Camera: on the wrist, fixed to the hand. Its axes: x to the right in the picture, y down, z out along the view.
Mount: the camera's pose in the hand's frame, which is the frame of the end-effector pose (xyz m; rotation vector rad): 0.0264 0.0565 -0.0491 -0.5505 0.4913 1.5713
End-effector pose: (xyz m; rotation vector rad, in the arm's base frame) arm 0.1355 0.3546 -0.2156 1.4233 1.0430 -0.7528
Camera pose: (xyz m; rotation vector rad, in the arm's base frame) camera 0.1915 0.4106 -0.2096 1.4359 0.1593 0.9742
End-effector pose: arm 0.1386 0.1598 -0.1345 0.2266 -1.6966 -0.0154
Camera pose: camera 0.1757 0.2169 -0.0938 -1.4047 -0.9441 0.6658
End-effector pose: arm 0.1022 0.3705 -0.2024 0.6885 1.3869 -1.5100
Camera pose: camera 0.1332 0.4155 -0.2600 1.3312 0.9501 0.2789
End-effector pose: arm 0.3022 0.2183 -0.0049 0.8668 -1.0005 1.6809
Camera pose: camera 0.2361 0.2612 -0.0144 -0.9952 -1.7914 2.3571
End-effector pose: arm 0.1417 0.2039 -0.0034 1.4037 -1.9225 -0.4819
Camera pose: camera 0.1345 0.2037 0.0756 -0.4701 -1.6689 0.1326
